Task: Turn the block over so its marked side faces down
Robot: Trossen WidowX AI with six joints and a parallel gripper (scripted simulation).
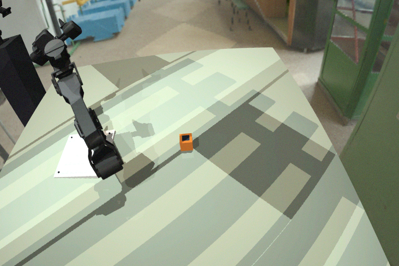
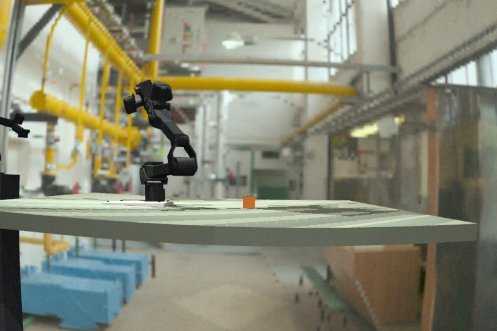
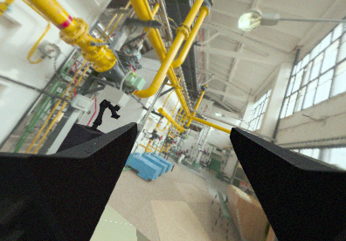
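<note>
Right now my gripper tip is 410 mm short of the block, 400 mm above it and 200 mm to the left of it.
</note>
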